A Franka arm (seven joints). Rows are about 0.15 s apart.
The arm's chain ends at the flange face. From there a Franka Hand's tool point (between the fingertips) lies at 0.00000 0.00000 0.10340 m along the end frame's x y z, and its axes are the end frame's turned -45 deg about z.
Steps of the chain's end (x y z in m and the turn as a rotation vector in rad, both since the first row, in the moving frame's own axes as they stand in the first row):
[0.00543, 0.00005, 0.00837, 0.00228, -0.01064, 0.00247]
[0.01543, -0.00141, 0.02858, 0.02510, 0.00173, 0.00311]
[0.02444, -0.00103, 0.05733, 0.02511, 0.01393, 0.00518]
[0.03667, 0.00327, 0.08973, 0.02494, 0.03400, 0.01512]
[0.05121, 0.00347, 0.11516, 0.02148, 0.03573, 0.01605]
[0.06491, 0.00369, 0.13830, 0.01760, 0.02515, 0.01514]
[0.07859, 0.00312, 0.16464, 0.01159, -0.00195, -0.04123]
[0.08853, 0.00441, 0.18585, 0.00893, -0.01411, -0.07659]
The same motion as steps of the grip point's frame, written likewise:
[0.00319, 0.00293, 0.00836, 0.00914, -0.00591, 0.00247]
[0.01387, 0.00821, 0.02855, 0.01653, 0.01897, 0.00311]
[0.02087, 0.01574, 0.05729, 0.00791, 0.02761, 0.00518]
[0.02792, 0.02894, 0.08964, -0.00641, 0.04168, 0.01512]
[0.03793, 0.03974, 0.11507, -0.01008, 0.04045, 0.01605]
[0.04641, 0.04908, 0.13825, -0.00534, 0.03023, 0.01514]
[0.05405, 0.05677, 0.16463, 0.00957, 0.00682, -0.04123]
[0.05904, 0.06405, 0.18584, 0.01629, -0.00366, -0.07659]

